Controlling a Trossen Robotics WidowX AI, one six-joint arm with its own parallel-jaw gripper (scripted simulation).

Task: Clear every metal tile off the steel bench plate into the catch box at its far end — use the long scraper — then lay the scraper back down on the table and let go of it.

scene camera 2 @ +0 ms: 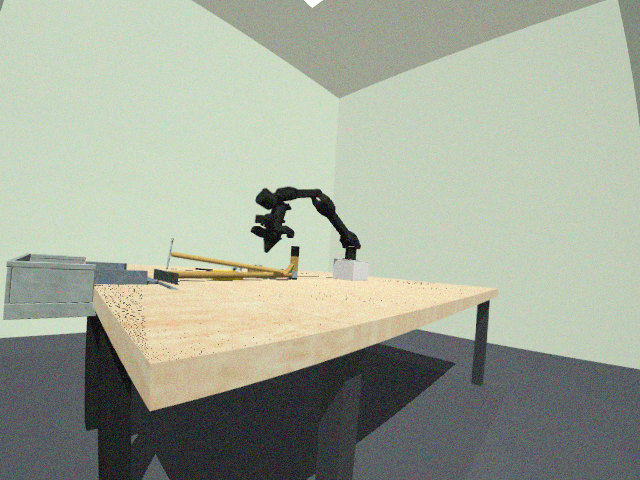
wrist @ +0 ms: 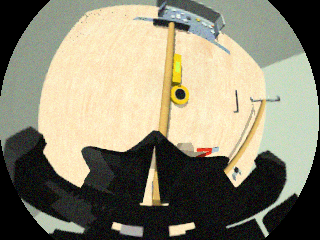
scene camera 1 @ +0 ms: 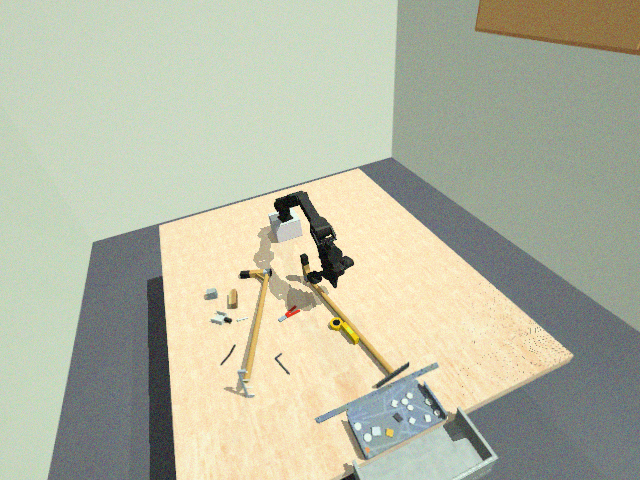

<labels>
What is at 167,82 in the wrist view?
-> A long scraper.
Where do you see a long scraper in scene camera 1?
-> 304,258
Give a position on a long scraper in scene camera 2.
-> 291,272
</labels>
